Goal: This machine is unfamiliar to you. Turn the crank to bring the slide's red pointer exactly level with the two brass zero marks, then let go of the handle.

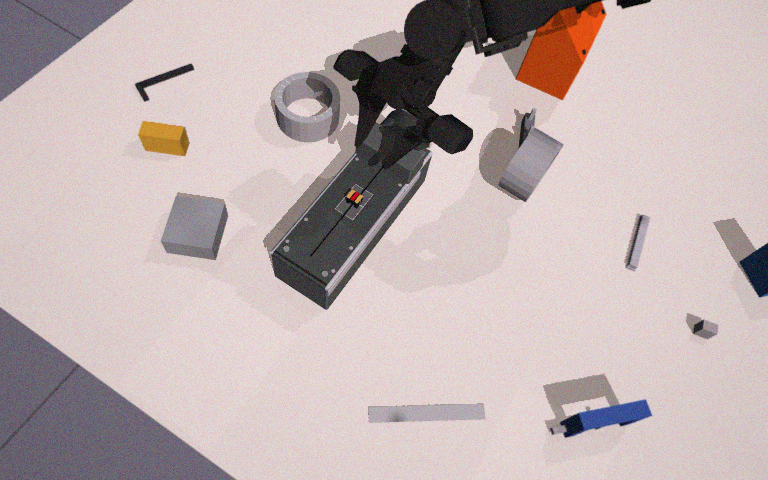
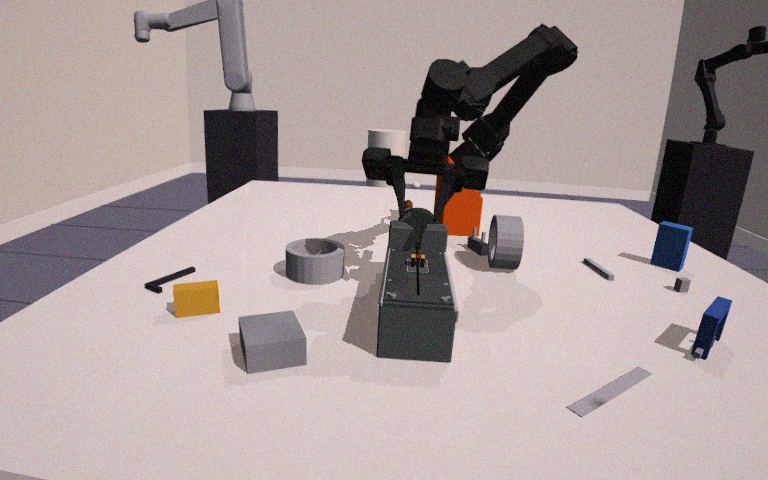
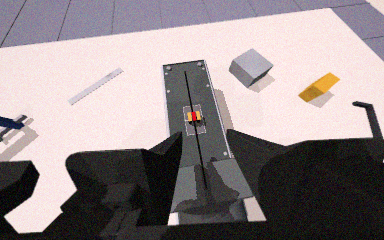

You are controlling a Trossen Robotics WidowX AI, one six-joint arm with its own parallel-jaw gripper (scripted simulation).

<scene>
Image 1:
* my gripper
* grey cube
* yellow block
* dark box-shaped machine
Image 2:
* my gripper
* grey cube
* yellow block
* dark box-shaped machine
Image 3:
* my gripper
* grey cube
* dark box-shaped machine
</scene>
